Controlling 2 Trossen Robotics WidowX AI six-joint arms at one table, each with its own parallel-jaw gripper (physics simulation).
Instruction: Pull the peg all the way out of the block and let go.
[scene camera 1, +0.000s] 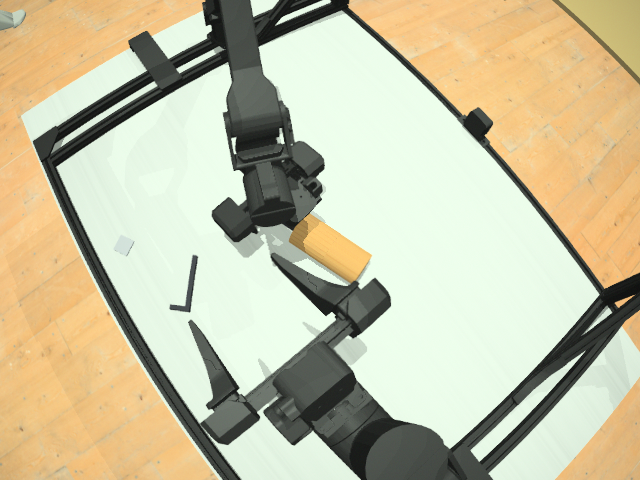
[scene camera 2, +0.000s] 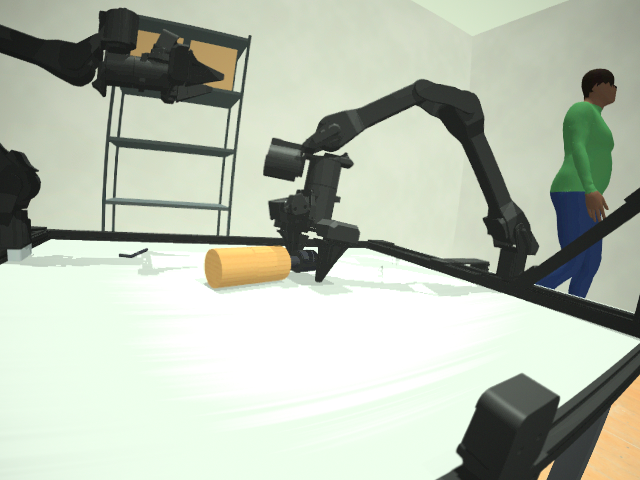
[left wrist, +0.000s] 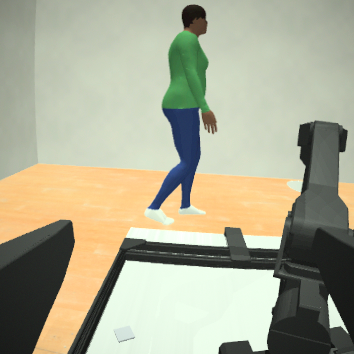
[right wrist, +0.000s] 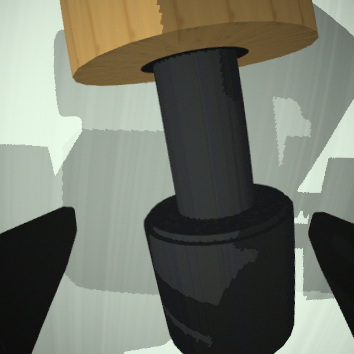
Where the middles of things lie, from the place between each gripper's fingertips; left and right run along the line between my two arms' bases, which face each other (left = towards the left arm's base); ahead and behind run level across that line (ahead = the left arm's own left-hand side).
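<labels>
My left hand is 10 cm to the left of the wooden cylinder block (scene camera 2: 224, 267), 16 cm past it and 32 cm above it. The black peg (right wrist: 222, 248), counted from that same left hand, is 16 cm to the right, 11 cm behind and 32 cm below.
Measured from my right hand, the wooden cylinder block is 6 cm behind, 9 cm to the left and 3 cm above. The black peg is 1 cm behind my right hand, 3 cm to the left of it and 2 cm above it. Going by its middle, the black peg is nearer to my right hand than to my left hand.
</labels>
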